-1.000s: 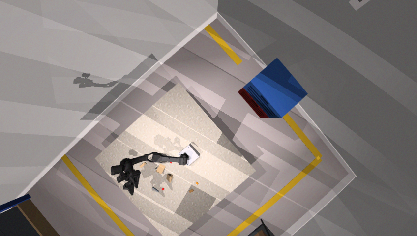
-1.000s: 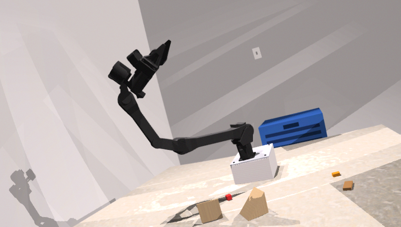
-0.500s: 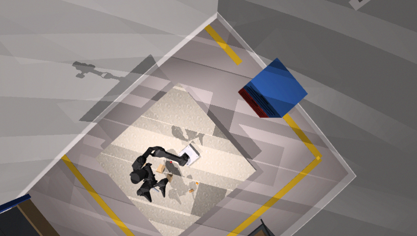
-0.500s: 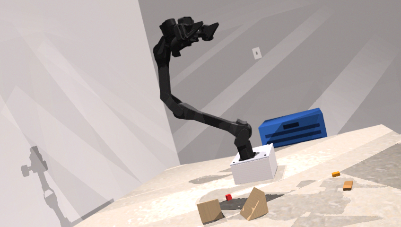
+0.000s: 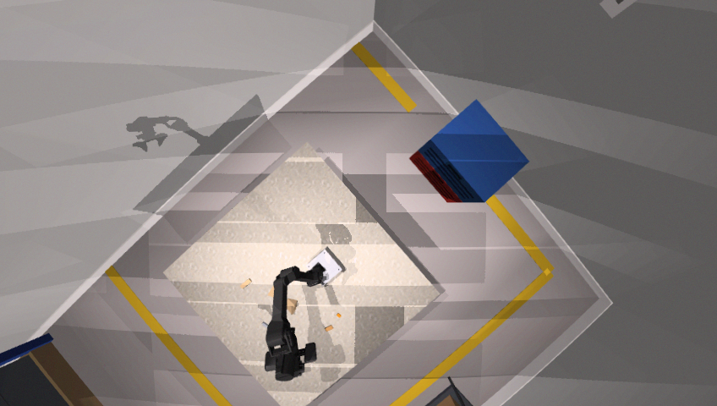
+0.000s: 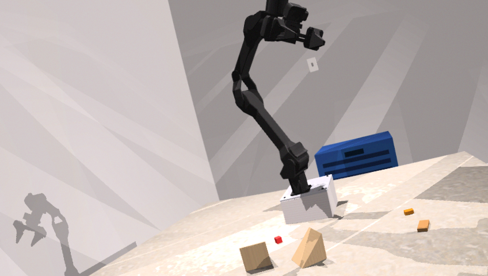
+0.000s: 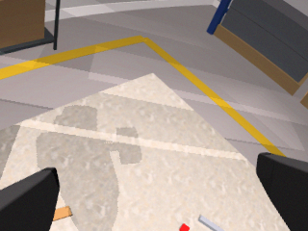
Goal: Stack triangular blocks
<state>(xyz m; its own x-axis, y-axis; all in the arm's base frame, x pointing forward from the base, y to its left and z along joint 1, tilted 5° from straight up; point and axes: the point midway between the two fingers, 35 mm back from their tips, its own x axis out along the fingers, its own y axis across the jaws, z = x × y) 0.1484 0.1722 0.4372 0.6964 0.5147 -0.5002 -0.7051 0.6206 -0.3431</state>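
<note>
Right now my gripper tip is 120 mm short of the lighter block, 250 mm to the left of it and 490 mm above it. The rest, counted from my gripper tip: red cube: 10 mm behind, 220 mm to the right, 500 mm below.
</note>
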